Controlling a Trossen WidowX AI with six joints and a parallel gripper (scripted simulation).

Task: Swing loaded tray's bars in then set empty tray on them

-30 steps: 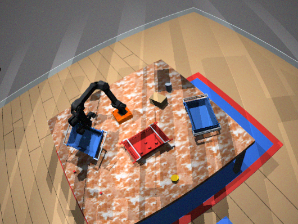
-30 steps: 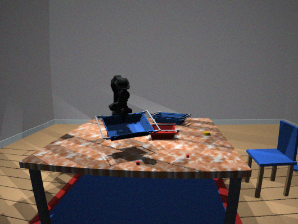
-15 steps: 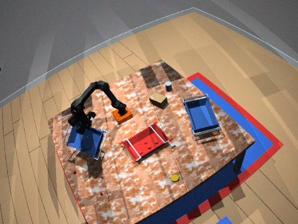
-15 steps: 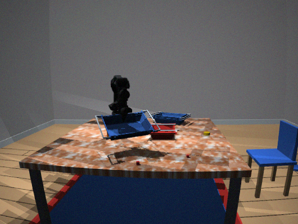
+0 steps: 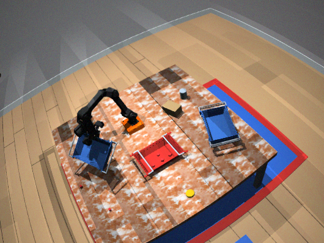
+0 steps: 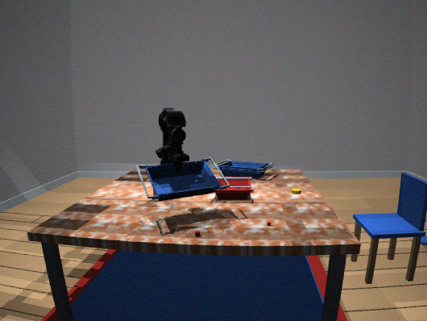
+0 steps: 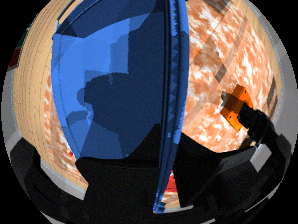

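My gripper tip is now 30 mm short of the blue tray, 80 mm to the left of it and 10 mm above it. The rest, counted from my gripper tip: tan box 30 mm ahead, 600 mm to the left, 150 mm below; grey cylinder 20 mm behind, 760 mm to the left, 140 mm below; yellow disc 630 mm ahead, 210 mm to the left, 170 mm below.
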